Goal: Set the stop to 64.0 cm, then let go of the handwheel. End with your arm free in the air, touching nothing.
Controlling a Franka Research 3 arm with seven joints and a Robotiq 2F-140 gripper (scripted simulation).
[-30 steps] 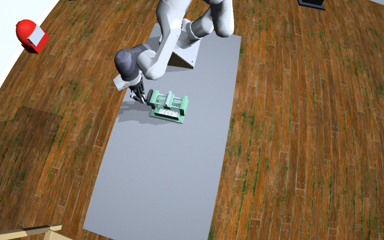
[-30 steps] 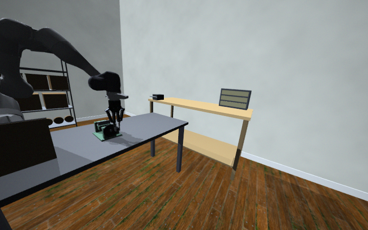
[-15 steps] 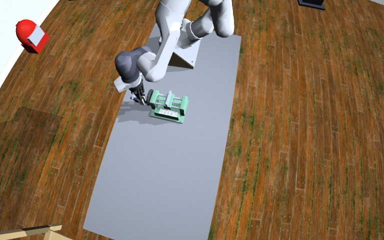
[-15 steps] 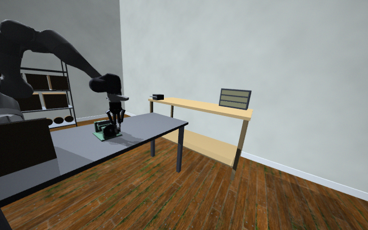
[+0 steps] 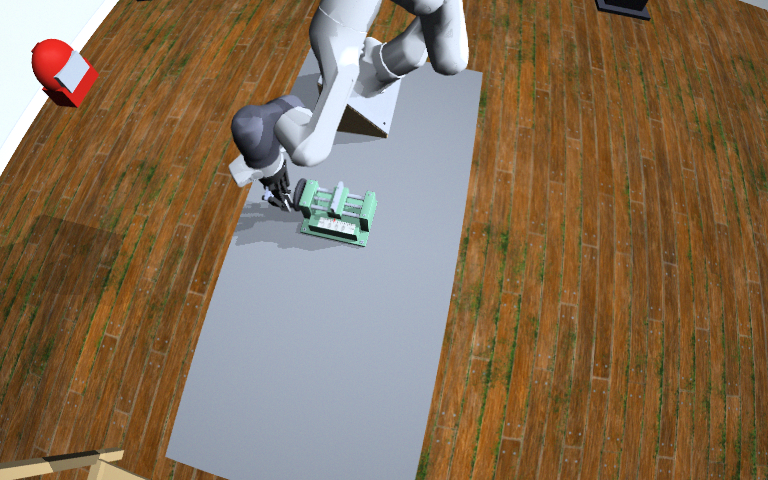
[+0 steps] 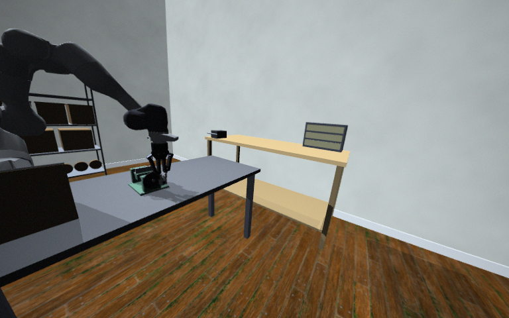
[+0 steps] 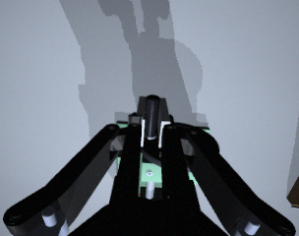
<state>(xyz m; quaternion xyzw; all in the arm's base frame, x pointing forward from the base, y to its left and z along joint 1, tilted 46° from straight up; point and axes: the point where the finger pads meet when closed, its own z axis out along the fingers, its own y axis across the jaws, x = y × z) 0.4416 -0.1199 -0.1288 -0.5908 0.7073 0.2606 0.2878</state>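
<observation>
The dark handwheel is 2 cm to the left of my hand, 2 cm below it and 1 cm behind it. The rest, counted from my hand: stop carriage (15 cm to the left).
</observation>
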